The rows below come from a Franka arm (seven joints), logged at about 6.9 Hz.
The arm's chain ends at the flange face. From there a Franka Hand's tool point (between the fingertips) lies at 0.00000 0.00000 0.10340 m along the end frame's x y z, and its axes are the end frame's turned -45 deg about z.
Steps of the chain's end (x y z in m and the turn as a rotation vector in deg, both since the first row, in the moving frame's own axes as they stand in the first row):
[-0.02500 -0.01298 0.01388 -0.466 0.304 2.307]
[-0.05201 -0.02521 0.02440 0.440 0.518 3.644]
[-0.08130 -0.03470 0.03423 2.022 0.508 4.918]
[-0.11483 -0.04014 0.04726 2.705 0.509 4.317]
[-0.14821 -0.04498 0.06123 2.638 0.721 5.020]
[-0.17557 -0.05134 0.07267 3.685 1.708 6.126]
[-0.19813 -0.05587 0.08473 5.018 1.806 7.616]
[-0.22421 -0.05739 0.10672 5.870 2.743 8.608]
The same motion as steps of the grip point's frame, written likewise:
[-0.00873 -0.02588 0.01388 -0.544 -0.115 2.307]
[-0.01773 -0.05446 0.02439 -0.055 0.677 3.644]
[-0.02964 -0.08382 0.03416 1.071 1.789 4.918]
[-0.04861 -0.11222 0.04714 1.553 2.273 4.317]
[-0.06861 -0.13886 0.06111 1.356 2.375 5.020]
[-0.08085 -0.16260 0.07241 1.398 3.813 6.126]
[-0.09165 -0.18311 0.08428 2.271 4.825 7.616]
[-0.10673 -0.20226 0.10606 2.211 6.090 8.608]

